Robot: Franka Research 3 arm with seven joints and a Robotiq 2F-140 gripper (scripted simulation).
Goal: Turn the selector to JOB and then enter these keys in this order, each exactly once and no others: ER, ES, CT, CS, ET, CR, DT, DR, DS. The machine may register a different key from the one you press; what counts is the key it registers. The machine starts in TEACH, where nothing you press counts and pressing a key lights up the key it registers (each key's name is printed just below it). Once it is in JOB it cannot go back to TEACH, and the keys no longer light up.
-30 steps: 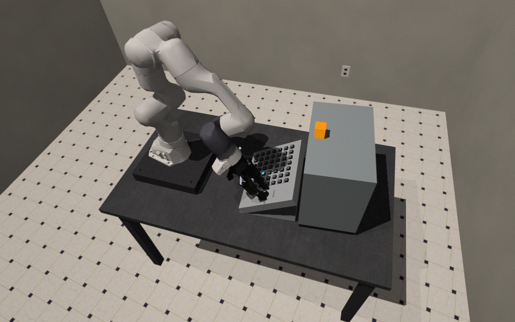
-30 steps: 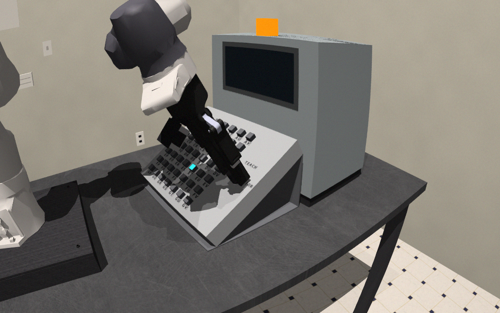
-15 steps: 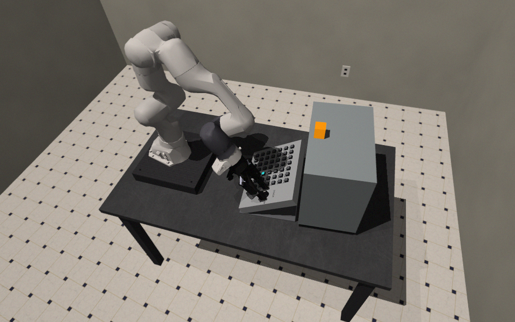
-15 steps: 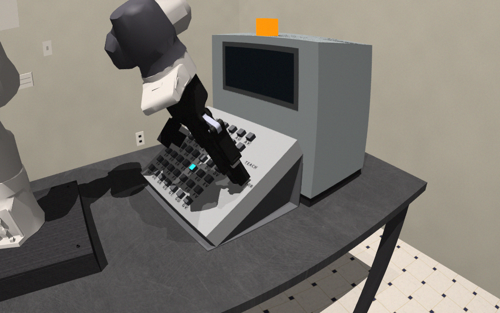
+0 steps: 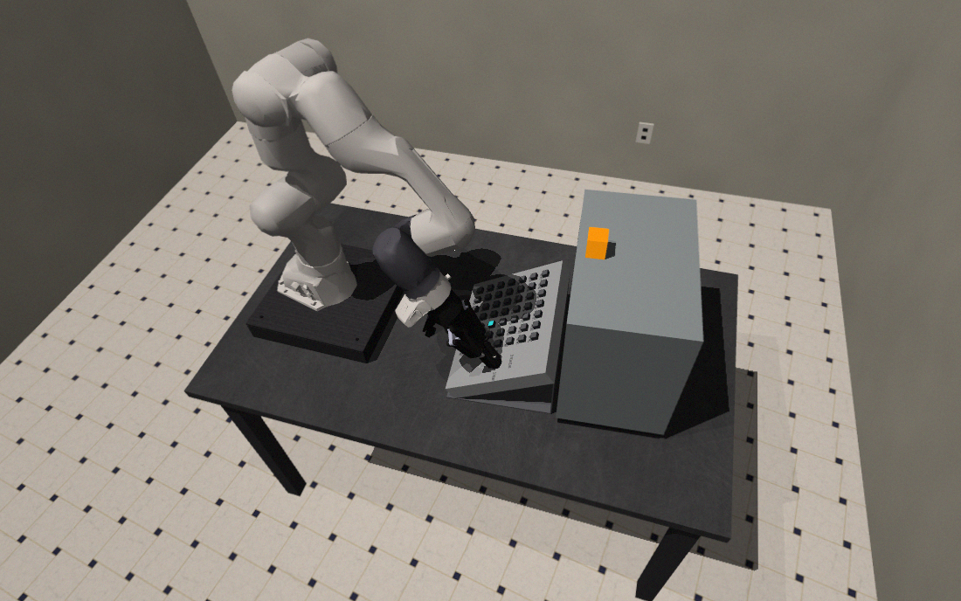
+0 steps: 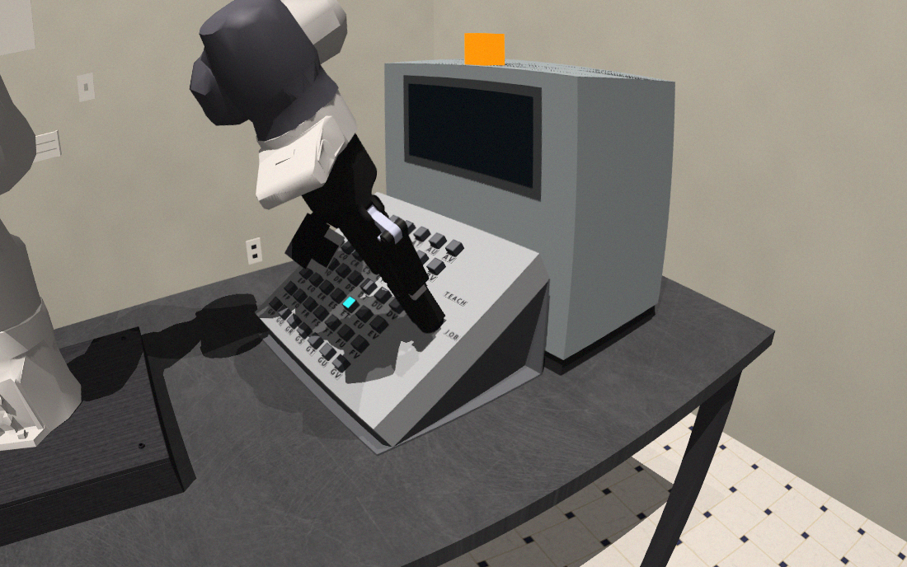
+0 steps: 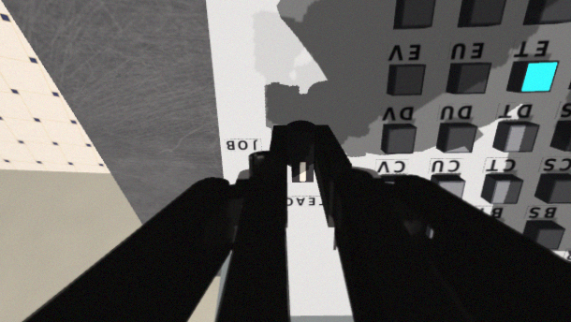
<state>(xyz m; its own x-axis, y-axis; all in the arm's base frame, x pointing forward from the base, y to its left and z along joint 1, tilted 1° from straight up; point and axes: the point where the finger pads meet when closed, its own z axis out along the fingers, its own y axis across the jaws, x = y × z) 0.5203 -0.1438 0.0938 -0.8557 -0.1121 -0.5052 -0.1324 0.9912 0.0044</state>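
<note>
Now: the black selector knob 2 cm ahead of my hand and 2 cm below it. From my hand the other things lie so: grey keypad console: 2 cm ahead, 12 cm to the left, 7 cm below.
</note>
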